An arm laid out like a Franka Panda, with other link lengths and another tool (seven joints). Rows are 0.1 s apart.
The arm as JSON. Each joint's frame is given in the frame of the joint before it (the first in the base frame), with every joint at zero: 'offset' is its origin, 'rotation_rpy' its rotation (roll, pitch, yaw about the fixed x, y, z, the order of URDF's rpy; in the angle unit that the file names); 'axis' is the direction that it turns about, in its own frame. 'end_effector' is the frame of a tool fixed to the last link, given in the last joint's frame.
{
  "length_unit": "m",
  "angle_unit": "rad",
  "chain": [
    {
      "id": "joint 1",
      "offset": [
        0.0,
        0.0,
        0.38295
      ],
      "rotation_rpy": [
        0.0,
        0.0,
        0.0
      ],
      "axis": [
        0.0,
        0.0,
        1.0
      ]
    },
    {
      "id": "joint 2",
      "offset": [
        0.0,
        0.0,
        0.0
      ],
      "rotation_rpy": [
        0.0,
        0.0,
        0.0
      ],
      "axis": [
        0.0,
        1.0,
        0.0
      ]
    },
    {
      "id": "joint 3",
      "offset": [
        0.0,
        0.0,
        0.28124
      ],
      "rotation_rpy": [
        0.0,
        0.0,
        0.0
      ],
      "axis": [
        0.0,
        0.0,
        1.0
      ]
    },
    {
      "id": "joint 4",
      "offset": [
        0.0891,
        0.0,
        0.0
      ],
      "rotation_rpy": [
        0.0,
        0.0,
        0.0
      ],
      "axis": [
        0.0,
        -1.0,
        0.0
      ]
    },
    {
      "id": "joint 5",
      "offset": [
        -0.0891,
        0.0,
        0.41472
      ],
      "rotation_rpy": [
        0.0,
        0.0,
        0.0
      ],
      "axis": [
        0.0,
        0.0,
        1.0
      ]
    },
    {
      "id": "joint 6",
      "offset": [
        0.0,
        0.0,
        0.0
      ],
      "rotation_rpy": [
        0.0,
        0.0,
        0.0
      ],
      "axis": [
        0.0,
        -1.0,
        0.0
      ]
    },
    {
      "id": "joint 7",
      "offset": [
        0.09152,
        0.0,
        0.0
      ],
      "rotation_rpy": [
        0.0,
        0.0,
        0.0
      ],
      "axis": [
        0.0,
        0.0,
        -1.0
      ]
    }
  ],
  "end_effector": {
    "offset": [
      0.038,
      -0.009,
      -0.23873
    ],
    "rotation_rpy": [
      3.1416,
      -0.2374,
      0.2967
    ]
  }
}
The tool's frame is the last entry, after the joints.
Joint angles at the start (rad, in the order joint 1, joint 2, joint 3, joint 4, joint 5, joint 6, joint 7): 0.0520, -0.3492, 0.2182, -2.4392, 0.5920, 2.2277, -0.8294
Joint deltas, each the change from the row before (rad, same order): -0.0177, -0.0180, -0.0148, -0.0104, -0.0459, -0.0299, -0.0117; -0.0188, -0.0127, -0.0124, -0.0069, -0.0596, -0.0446, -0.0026; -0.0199, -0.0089, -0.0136, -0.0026, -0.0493, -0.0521, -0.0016; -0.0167, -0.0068, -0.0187, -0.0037, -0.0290, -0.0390, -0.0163; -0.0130, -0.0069, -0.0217, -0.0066, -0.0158, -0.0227, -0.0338; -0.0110, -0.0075, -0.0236, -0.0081, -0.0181, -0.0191, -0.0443; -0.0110, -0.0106, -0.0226, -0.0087, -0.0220, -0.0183, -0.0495; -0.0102, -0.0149, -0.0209, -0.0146, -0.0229, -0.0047, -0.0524; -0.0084, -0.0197, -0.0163, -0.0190, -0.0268, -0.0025, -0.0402; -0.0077, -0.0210, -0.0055, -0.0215, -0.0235, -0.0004, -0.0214; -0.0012, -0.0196, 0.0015, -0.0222, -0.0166, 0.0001, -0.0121; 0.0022, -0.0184, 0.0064, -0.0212, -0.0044, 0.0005, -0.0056
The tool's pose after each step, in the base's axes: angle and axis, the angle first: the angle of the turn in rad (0 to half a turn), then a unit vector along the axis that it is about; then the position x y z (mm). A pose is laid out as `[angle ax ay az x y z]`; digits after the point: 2 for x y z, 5 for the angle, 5 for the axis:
[2.72949 -0.83935 -0.48769 -0.24009 520.24 200.10 344.93]
[2.75112 -0.84086 -0.49640 -0.21572 513.01 180.21 339.11]
[2.76077 -0.84477 -0.50010 -0.19043 504.99 160.49 333.70]
[2.76014 -0.84704 -0.50205 -0.17458 499.05 142.12 330.13]
[2.75598 -0.84532 -0.50712 -0.16813 495.09 125.77 328.14]
[2.75300 -0.84038 -0.51698 -0.16277 490.53 109.59 326.10]
[2.75327 -0.83299 -0.53036 -0.15764 485.13 93.66 325.05]
[2.76161 -0.82360 -0.54527 -0.15609 480.25 78.10 324.10]
[2.77458 -0.81553 -0.55828 -0.15241 473.80 64.49 322.65]
[2.78844 -0.81058 -0.56692 -0.14682 466.70 55.63 320.21]
[2.79779 -0.80582 -0.57529 -0.14032 459.13 53.35 316.79]
[2.80083 -0.80211 -0.58144 -0.13620 452.19 56.03 313.77]

